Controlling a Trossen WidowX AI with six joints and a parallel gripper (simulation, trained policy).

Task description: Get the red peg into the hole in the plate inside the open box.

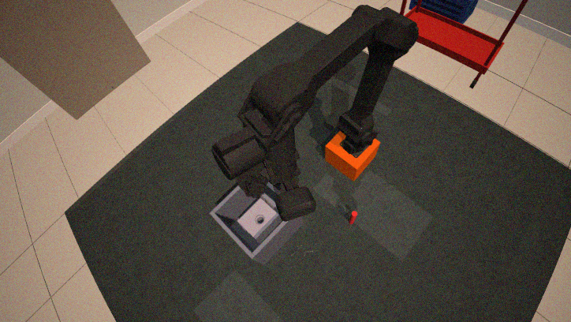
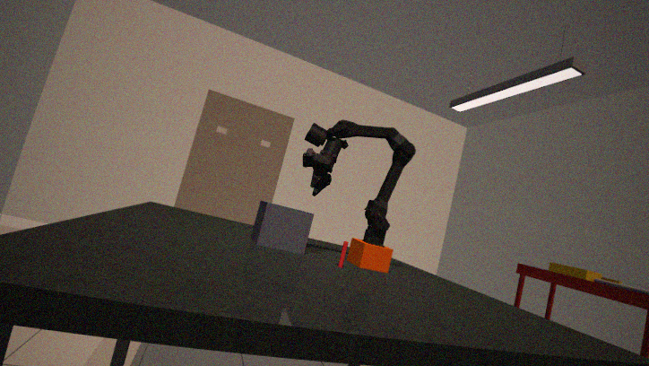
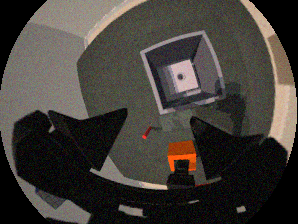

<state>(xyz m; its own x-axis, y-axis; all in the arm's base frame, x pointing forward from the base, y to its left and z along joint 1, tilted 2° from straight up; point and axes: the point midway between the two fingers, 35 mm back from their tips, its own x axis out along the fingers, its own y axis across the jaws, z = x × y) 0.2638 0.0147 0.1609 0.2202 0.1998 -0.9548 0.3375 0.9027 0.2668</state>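
The red peg is 170 mm below my gripper tip, 120 mm behind it and 110 mm to the left of it. From my gripper tip the other things lie so: pale plate: 160 mm below, 70 mm ahead, 60 mm to the right.
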